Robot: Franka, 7 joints.
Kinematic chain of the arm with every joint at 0, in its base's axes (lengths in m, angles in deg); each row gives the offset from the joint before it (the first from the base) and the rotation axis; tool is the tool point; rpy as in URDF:
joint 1: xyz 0 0 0.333 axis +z
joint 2: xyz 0 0 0 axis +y
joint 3: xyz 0 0 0.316 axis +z
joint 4: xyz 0.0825 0 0 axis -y
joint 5: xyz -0.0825 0 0.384 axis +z
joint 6: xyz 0 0 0 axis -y
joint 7: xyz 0.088 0 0 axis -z
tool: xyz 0 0 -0.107 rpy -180 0 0
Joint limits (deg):
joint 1: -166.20..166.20
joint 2: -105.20..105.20
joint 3: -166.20..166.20
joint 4: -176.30..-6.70
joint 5: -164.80..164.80
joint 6: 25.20..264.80
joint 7: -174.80..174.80
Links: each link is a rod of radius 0.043 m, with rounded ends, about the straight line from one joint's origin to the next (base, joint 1, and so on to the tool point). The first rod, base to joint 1, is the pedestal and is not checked.
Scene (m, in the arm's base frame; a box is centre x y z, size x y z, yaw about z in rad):
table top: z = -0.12
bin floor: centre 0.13 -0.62 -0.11 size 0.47 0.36 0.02 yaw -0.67
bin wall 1: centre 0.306 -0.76 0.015 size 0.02 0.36 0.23 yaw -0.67
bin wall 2: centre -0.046 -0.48 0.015 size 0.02 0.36 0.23 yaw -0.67
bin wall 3: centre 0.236 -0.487 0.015 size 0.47 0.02 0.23 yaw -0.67
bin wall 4: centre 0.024 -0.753 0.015 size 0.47 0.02 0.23 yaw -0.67
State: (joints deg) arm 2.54 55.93 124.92 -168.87 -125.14 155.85 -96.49
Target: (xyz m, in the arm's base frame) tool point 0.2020 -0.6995 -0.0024
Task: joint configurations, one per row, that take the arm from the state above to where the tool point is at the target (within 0.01 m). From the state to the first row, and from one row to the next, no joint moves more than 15 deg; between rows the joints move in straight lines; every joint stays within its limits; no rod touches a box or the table.
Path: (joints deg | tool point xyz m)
1: -10.85 55.89 117.50 -160.10 -125.44 153.46 -96.49 | -0.1645 0.3086 0.3896
2: -24.25 55.85 110.08 -151.33 -125.75 151.06 -96.49 | -0.0119 0.4010 0.3996
3: -37.64 55.81 102.66 -142.57 -126.05 148.67 -96.49 | 0.1823 0.4165 0.3976
4: -51.04 55.76 95.24 -133.80 -126.36 146.27 -96.49 | 0.3786 0.3389 0.3854
5: -64.43 55.72 87.82 -125.03 -126.66 143.88 -96.49 | 0.5324 0.1724 0.3658
6: -77.83 55.68 80.40 -116.26 -126.96 141.48 -96.49 | 0.6049 -0.0582 0.3424
7: -91.22 55.64 72.98 -107.49 -127.27 139.09 -96.49 | 0.5724 -0.3118 0.3196
8: -104.62 55.60 65.57 -98.72 -127.57 136.69 -96.49 | 0.4317 -0.5407 0.3016
9: -118.01 55.56 58.15 -89.96 -127.88 134.30 -96.49 | 0.2021 -0.6995 0.2925
10: -110.36 70.16 51.28 -78.98 -128.23 131.08 -96.49 | 0.1990 -0.7212 0.1547
11: -102.71 84.76 44.42 -68.00 -128.58 127.86 -96.49 | 0.2021 -0.6995 -0.0024

